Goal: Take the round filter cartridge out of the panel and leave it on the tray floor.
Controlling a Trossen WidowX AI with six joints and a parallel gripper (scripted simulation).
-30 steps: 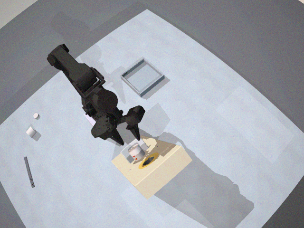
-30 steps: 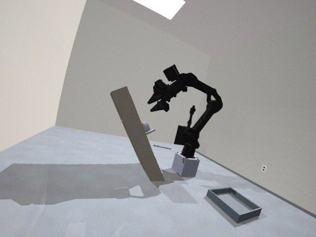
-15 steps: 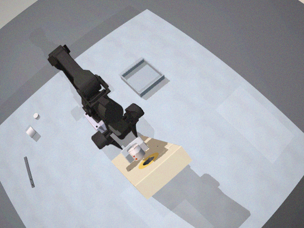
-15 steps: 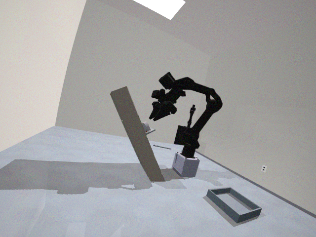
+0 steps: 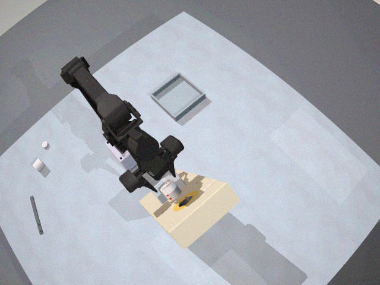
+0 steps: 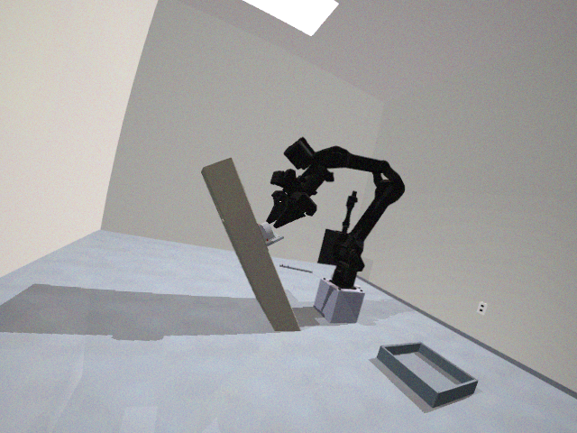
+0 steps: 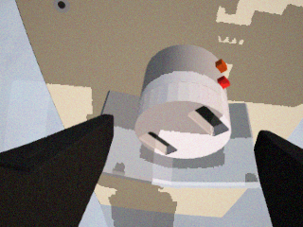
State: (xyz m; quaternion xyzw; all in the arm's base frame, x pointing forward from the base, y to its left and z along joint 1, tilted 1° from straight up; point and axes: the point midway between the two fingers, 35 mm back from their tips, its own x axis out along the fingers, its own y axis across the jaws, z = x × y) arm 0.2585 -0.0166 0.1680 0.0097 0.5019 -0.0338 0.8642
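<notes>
The round filter cartridge lies 2 cm below my gripper tip and 1 cm ahead of it. Round my gripper tip: tray (31 cm to the left, 31 cm behind, 23 cm below).
</notes>
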